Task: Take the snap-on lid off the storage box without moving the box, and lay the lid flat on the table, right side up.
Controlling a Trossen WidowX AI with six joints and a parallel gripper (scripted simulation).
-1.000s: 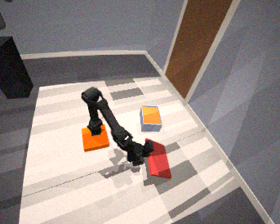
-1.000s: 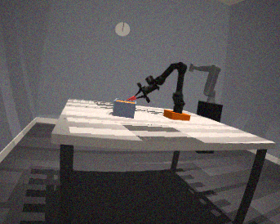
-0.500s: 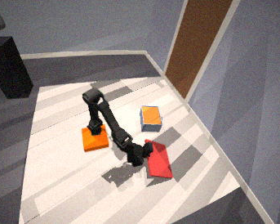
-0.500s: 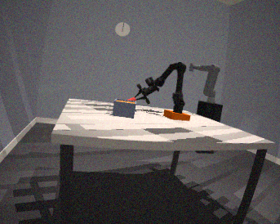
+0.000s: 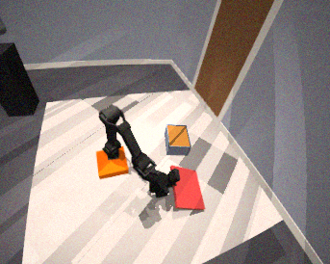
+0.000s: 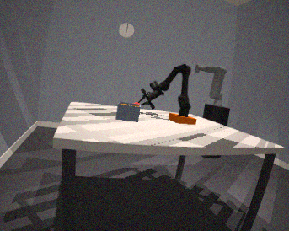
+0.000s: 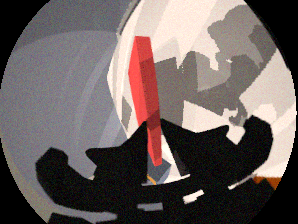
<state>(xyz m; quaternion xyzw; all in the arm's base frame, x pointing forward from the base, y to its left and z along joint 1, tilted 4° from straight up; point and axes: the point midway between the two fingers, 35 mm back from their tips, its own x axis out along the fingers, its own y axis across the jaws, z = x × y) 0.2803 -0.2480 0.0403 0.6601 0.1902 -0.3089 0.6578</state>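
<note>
My gripper tip is 8 cm short of the red lid, 3 cm above it and 1 cm to the left of it. Round my gripper tip: storage box: 33 cm to the left, 12 cm ahead, 3 cm below.
</note>
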